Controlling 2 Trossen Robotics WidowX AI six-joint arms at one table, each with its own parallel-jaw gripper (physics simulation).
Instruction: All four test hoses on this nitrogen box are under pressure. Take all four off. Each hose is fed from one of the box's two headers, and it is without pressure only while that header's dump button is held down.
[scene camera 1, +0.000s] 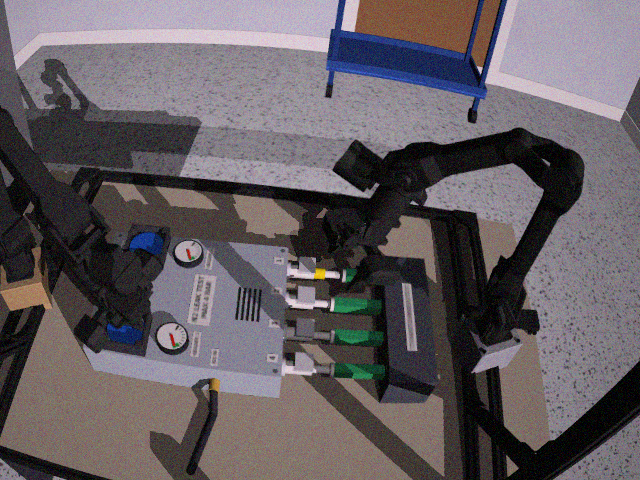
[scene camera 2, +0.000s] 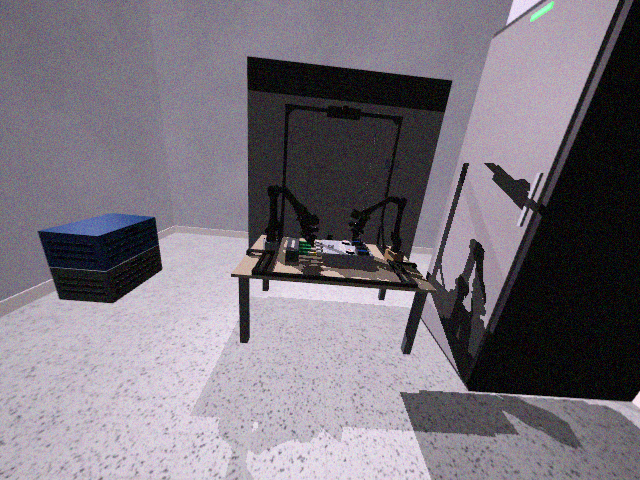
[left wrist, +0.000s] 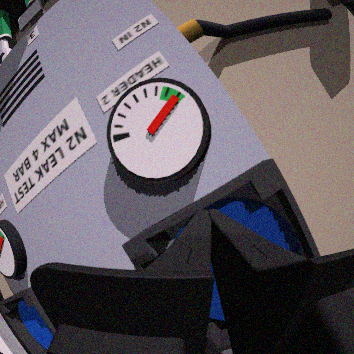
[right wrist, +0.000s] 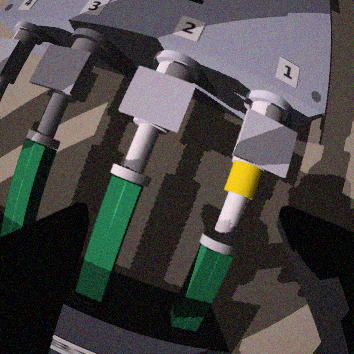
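Pixels of known places: left gripper, fingertip midpoint: (scene camera 1: 141, 328) (scene camera 2: 352, 240) (left wrist: 206, 218); right gripper, fingertip midpoint: (scene camera 1: 339, 271) (scene camera 2: 311, 245) (right wrist: 186, 216); left arm's base at its link origin: (scene camera 1: 20, 268) (scene camera 2: 395, 250); right arm's base at its link origin: (scene camera 1: 493, 329) (scene camera 2: 270, 240).
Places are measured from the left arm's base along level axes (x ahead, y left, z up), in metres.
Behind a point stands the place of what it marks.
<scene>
The pale nitrogen box (scene camera 1: 227, 330) {y -0.239, x 0.392, z -0.004 m} (left wrist: 75, 225) {y -0.148, x 0.311, z -0.004 m} (right wrist: 280, 35) {y -0.116, x 0.497, z -0.004 m} has green-sleeved hoses at ports 1 to 4: hose 1 (scene camera 1: 348, 274) {y -0.172, x 0.644, z -0.019 m} (right wrist: 212, 270) {y -0.170, x 0.654, z -0.019 m} with a yellow band, hose 2 (scene camera 1: 356, 305) {y -0.242, x 0.628, z -0.019 m} (right wrist: 112, 225) {y -0.231, x 0.622, z -0.019 m}, hose 3 (scene camera 1: 356, 337) {y -0.306, x 0.600, z -0.019 m} (right wrist: 30, 175) {y -0.289, x 0.590, z -0.019 m} and hose 4 (scene camera 1: 356, 370) {y -0.368, x 0.573, z -0.019 m}. My left gripper (left wrist: 206, 218) {y -0.218, x 0.245, z 0.022 m} is shut, its tips over the header 2 button (scene camera 1: 124, 334) {y -0.216, x 0.211, z 0.012 m} (left wrist: 255, 220) {y -0.230, x 0.224, z 0.012 m}; contact is unclear. The header 1 button (scene camera 1: 146, 242) {y -0.019, x 0.290, z 0.012 m} (left wrist: 35, 325) {y -0.021, x 0.297, z 0.012 m} is beside it. The header 2 gauge (scene camera 1: 172, 337) {y -0.241, x 0.295, z 0.012 m} (left wrist: 159, 129) {y -0.238, x 0.291, z 0.011 m} needle points at green. My right gripper (right wrist: 186, 216) {y -0.190, x 0.611, z 0.020 m} is open above hoses 1 and 2, holding neither.
A dark block (scene camera 1: 408, 372) {y -0.411, x 0.647, z -0.004 m} stands at the sleeves' far ends. A black supply hose (scene camera 1: 206, 423) {y -0.372, x 0.308, z -0.071 m} (left wrist: 270, 21) {y -0.388, x 0.295, z -0.071 m} leaves the box's front side. A wooden block (scene camera 1: 25, 294) {y -0.050, x 0.004, z -0.023 m} lies at the left under the left arm. A blue cart (scene camera 1: 403, 77) stands behind the table.
</scene>
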